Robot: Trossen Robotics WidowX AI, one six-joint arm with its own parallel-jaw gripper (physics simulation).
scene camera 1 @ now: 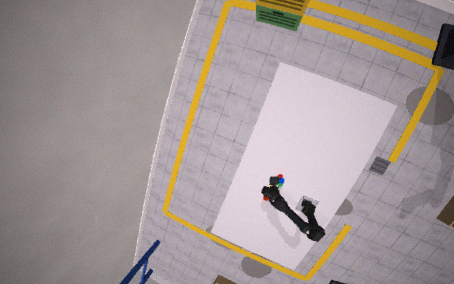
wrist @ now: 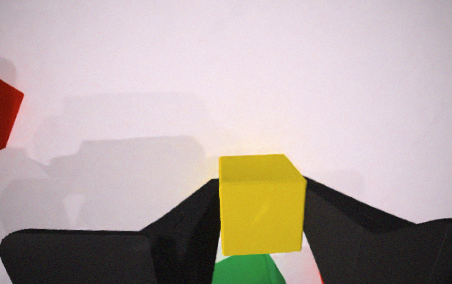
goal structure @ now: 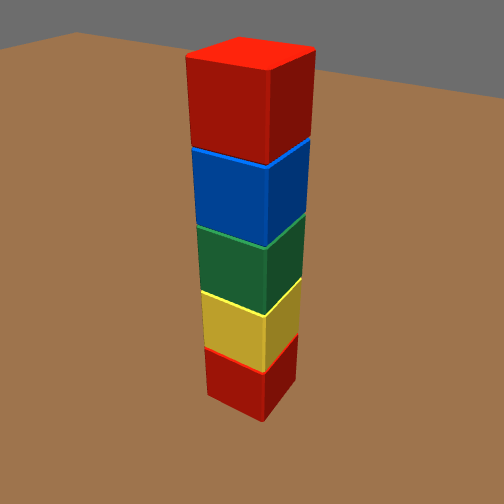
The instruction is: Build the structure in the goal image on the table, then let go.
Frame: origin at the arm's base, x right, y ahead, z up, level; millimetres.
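Where they show: gripper, fingertip midpoint: (scene camera 1: 271, 183) (wrist: 257, 186); arm's base, origin of the base link: (scene camera 1: 306, 203).
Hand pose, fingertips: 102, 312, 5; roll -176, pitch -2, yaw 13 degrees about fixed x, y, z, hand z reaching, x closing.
Observation:
Each offset is from my fingertips to the top centre of the thing, as dx, dy, dz. Level surfaces: height alone.
My gripper (scene camera 1: 274, 181) (wrist: 257, 186) is shut on a yellow cube {+1, -6, +19} (wrist: 262, 216), with one black finger on each side of it. A green cube {+11, -61, +19} (scene camera 1: 280, 185) (wrist: 247, 270) shows in part below the yellow cube in the wrist view. A blue cube {+57, -56, +52} (scene camera 1: 281, 181) lies beside the gripper, with a red cube {+70, -50, +19} (scene camera 1: 280, 176) next to it. Another red cube {-139, +10, +19} (scene camera 1: 266, 198) (wrist: 9, 114) lies apart from them, on the other side of the gripper, cut off at the left edge of the wrist view. How high the yellow cube is held cannot be told.
The arm (scene camera 1: 286, 207) reaches across the white table {dz -14} (scene camera 1: 320, 110) from its elbow near the table's right edge. A grey base plate (scene camera 1: 300, 202) lies under the arm's base. A green and yellow crate stack (scene camera 1: 278, 18) stands on the floor beyond the far end.

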